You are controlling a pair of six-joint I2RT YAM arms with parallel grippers.
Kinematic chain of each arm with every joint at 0, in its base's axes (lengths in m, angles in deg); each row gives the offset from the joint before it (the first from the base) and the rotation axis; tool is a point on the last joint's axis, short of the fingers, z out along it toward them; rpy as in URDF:
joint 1: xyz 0 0 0.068 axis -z
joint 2: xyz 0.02 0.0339 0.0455 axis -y
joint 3: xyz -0.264 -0.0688 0 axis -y
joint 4: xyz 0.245 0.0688 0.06 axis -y
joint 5: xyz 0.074 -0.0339 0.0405 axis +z
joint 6: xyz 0.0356 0 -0.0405 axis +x
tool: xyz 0 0 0 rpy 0 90 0
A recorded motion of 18 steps. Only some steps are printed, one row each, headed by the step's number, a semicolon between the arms.
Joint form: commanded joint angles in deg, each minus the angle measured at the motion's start. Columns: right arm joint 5, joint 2, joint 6, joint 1, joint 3, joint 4; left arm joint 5, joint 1, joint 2, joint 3, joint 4, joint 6.
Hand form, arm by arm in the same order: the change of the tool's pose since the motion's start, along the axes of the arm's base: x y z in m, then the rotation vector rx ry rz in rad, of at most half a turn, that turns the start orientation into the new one. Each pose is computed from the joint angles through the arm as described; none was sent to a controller.
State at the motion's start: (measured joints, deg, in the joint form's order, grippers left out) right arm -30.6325 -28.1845 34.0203 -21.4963 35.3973 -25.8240; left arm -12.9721 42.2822 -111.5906 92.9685 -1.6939 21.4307
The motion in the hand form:
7: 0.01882 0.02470 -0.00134 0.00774 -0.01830 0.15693; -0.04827 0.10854 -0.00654 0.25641 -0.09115 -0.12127
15: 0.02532 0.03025 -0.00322 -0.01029 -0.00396 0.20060; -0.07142 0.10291 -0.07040 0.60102 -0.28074 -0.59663
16: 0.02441 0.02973 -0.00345 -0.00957 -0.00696 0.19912; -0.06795 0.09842 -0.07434 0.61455 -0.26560 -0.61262
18: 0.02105 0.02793 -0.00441 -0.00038 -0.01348 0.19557; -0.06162 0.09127 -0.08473 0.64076 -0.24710 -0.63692
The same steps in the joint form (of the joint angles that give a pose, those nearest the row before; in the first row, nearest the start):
7: 3.29 -6.17 -1.24 -5.53 -0.59 8.50; -7.23 -8.22 21.31 -22.89 -9.47 20.77
15: 5.15 -8.38 -2.64 -5.88 -0.50 10.09; -11.99 -5.77 17.83 -28.03 -19.91 56.35
16: 5.06 -8.03 -2.64 -5.88 -0.68 10.09; -11.81 -5.50 16.07 -26.63 -21.06 56.87
18: 4.97 -6.80 -2.21 -5.88 -1.21 9.74; -11.29 -5.15 12.90 -24.86 -21.95 58.02

